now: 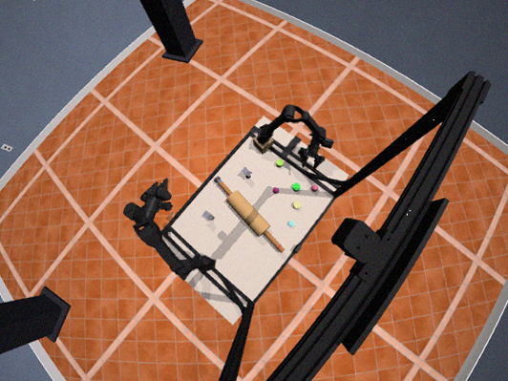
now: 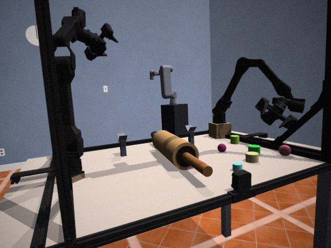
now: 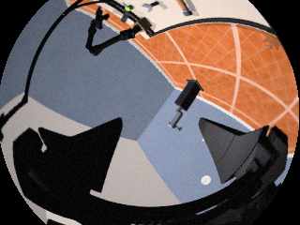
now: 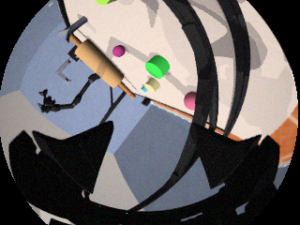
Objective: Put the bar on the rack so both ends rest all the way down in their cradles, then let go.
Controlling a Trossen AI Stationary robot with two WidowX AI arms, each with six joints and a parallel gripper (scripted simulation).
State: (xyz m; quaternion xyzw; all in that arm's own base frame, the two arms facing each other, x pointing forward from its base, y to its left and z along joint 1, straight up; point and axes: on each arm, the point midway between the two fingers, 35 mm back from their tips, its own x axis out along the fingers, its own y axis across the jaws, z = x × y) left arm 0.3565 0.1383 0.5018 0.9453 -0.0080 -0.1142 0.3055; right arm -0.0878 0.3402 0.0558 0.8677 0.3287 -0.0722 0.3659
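Right now my right hand is 200 mm to the right of the magenta ball, 140 mm short of it and 120 mm above it. Round my right hand: cyan cylinder: 370 mm to the left, 130 mm below, 30 mm behind; then bar: 410 mm to the left, 260 mm ahead, 90 mm below; then green cylinder: 130 mm to the left, 130 mm below, 20 mm ahead.
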